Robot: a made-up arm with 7 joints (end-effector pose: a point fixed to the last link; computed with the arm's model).
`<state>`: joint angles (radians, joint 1 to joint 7).
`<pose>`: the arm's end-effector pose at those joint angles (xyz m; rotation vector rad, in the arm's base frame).
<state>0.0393 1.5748 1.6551 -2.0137 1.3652 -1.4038 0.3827</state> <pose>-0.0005 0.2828 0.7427 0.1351 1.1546 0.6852</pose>
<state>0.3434 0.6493 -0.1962 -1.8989 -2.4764 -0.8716 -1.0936</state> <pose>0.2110 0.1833 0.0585 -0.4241 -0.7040 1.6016</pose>
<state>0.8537 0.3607 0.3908 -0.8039 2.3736 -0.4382 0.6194</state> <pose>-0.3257 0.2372 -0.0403 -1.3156 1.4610 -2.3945</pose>
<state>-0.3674 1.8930 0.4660 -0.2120 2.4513 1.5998 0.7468</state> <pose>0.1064 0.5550 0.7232 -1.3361 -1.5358 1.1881</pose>
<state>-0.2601 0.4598 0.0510 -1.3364 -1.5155 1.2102 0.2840</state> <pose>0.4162 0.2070 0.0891 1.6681 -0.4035 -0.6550</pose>
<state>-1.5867 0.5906 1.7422 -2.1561 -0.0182 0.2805 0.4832</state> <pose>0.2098 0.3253 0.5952 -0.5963 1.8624 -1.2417</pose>
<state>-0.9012 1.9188 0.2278 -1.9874 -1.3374 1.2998 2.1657</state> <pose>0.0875 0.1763 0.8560 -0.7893 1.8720 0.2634</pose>
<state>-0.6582 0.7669 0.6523 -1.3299 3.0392 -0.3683 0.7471</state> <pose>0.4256 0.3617 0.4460 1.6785 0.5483 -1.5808</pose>
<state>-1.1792 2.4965 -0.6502 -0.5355 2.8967 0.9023 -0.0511</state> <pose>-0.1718 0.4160 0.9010 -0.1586 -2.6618 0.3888</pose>
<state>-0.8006 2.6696 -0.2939 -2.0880 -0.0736 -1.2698 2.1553</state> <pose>0.0942 0.1166 0.8780 -0.5923 -0.7901 -1.5367</pose>
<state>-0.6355 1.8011 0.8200 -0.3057 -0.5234 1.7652 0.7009</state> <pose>0.0528 0.5936 0.6682 1.1013 -0.4095 1.7576</pose>
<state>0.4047 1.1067 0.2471 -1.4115 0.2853 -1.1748 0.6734</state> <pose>0.1380 0.4428 0.1931 -0.1413 -2.4180 -1.0879</pose>
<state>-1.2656 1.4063 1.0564 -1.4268 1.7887 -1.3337 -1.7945</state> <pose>0.0263 0.4125 0.8455 -1.2903 1.4635 -1.8595</pose>
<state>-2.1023 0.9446 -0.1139 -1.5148 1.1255 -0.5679 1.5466</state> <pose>0.1807 0.0048 1.0099 1.9854 0.9882 0.6463</pose>
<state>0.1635 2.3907 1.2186 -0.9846 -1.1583 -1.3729 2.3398</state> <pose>0.1650 0.1805 1.0138 0.3287 -1.3554 -1.4415</pose>
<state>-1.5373 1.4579 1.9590 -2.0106 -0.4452 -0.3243 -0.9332</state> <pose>-0.1486 0.4535 0.5486 -2.4233 -0.0004 -1.9976</pose>
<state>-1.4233 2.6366 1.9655 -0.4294 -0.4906 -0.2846 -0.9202</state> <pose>-0.5151 0.3811 0.7081 -2.4567 0.8250 -1.4562</pose>
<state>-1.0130 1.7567 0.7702 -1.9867 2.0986 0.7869 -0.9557</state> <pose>0.0309 0.1647 0.8139 -0.7466 2.0136 2.0029</pose>
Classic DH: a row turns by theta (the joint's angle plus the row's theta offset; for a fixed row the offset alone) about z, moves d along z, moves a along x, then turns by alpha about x. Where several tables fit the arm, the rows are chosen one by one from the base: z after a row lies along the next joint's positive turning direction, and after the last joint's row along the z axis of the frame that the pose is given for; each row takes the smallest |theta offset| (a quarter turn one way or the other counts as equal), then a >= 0, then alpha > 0; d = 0 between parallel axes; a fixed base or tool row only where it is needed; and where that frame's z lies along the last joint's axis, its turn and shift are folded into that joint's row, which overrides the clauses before.
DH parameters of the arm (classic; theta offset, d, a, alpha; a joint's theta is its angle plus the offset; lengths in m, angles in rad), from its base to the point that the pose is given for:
base (fixed): 0 0.4755 -0.0176 -1.2217
joint 1: 1.5708 -0.039 0.002 1.5708
joint 2: 1.2217 0.0204 -0.0051 -1.5708
joint 3: -1.5708 -0.3963 0.0604 -1.5708
joint 4: 0 -0.0111 -0.0529 1.5708
joint 5: 0 -0.2409 -0.0243 -1.5708
joint 6: 0 -0.0059 -0.0209 1.5708
joint 7: 0.762 0.0461 -0.0058 -0.4514
tool (fixed): -1.0684 -0.0788 0 0

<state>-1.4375 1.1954 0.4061 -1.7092 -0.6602 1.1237 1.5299</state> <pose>0.2046 0.2666 0.8760 -0.4101 2.5813 -0.9473</pose>
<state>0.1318 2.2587 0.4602 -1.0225 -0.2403 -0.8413 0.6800</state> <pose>0.2657 0.3680 0.8512 0.9529 -1.0955 -2.2769</pose>
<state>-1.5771 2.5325 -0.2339 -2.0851 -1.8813 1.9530 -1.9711</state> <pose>-0.1863 0.1719 0.8173 0.9821 0.6866 1.8472</pose>
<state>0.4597 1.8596 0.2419 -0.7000 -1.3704 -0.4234 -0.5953</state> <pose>0.1384 0.6180 0.6227 0.4252 1.7082 -2.3588</pose>
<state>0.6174 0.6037 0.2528 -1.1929 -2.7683 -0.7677 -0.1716</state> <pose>-0.0750 0.3757 -0.0048 0.7906 -1.0006 2.8606</pose>
